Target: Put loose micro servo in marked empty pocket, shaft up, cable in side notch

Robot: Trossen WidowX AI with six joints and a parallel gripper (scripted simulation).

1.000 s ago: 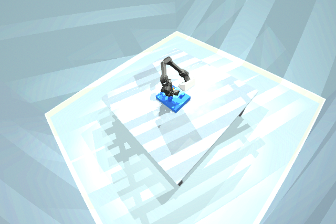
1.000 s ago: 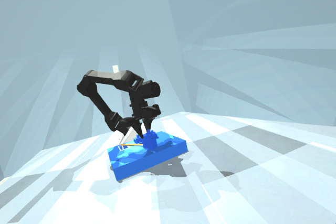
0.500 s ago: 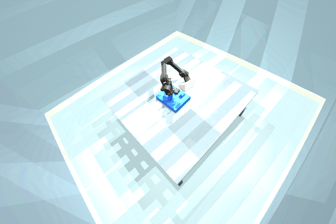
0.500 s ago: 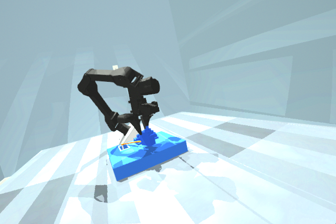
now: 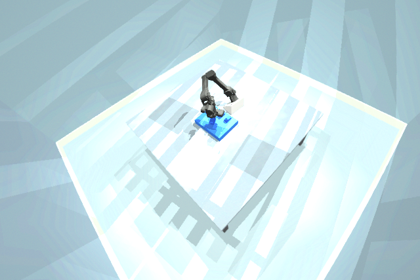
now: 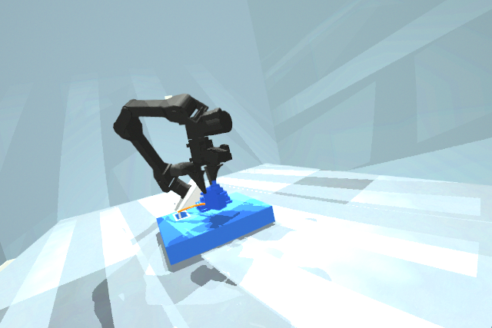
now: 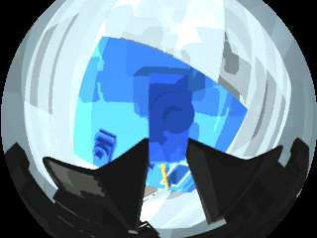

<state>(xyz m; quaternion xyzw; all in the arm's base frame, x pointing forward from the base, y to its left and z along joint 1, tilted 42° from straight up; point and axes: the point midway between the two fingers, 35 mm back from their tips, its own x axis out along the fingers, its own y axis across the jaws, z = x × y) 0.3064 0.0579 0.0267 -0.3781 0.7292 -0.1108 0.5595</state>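
My gripper tip is 100 mm above the blue deck, 10 mm to the left of it and 10 mm short of it.
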